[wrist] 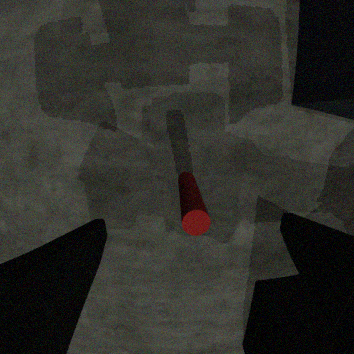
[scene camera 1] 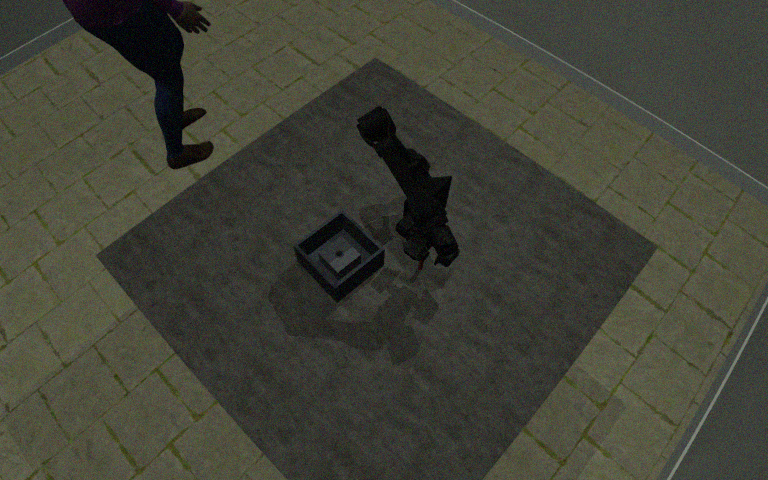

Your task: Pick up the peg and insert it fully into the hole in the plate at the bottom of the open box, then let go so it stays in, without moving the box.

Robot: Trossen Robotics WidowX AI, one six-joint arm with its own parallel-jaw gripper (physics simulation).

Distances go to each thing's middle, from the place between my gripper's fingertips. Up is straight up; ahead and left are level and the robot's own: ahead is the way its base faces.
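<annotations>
The dark box (scene camera 1: 372, 253) is 140 mm ahead of my hand, 210 mm to the right of it and 30 mm below it.
</annotations>
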